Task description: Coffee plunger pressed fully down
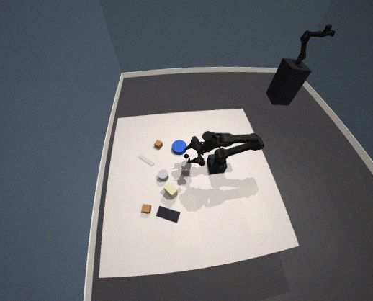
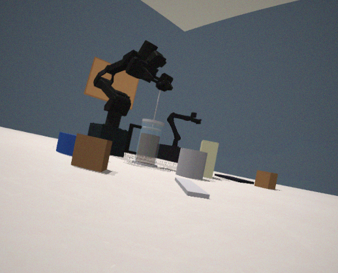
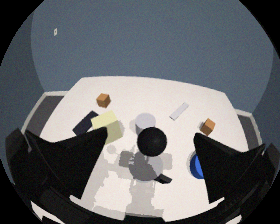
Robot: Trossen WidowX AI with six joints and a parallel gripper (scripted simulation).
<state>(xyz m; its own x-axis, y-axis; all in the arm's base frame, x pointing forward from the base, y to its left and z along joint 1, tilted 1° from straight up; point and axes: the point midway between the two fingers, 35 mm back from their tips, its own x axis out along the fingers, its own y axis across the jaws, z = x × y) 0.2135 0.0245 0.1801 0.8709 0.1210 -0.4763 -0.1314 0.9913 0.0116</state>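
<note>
The coffee press is 1 cm behind my gripper tip, 2 cm to the right of it and 14 cm below it. Round my gripper tip: grey cylinder (16 cm ahead, 3 cm to the left, 23 cm below); then yellow block (10 cm ahead, 15 cm to the left, 21 cm below).
</note>
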